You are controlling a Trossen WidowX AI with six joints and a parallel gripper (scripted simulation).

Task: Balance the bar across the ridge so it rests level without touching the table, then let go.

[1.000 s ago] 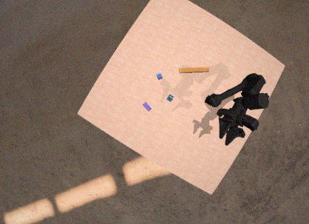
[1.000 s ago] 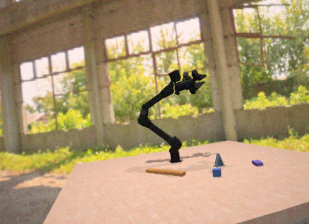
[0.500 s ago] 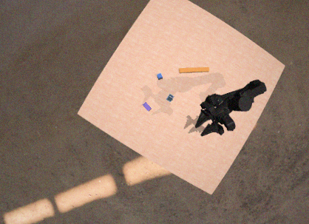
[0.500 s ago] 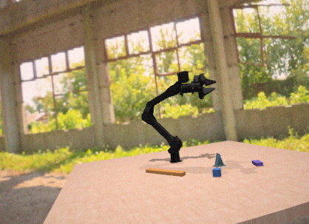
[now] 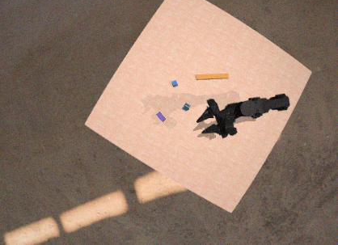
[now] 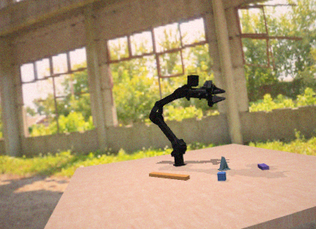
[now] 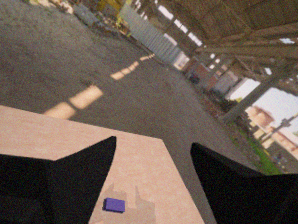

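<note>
Now: the orange bar 38 cm to the right of my gripper tip, 38 cm below it and 2 cm ahead of it. Also, from my gripper tip: blue cube 37 cm below, 23 cm ahead, 19 cm to the right; flat purple block 38 cm below, 19 cm ahead, 5 cm to the left.
</note>
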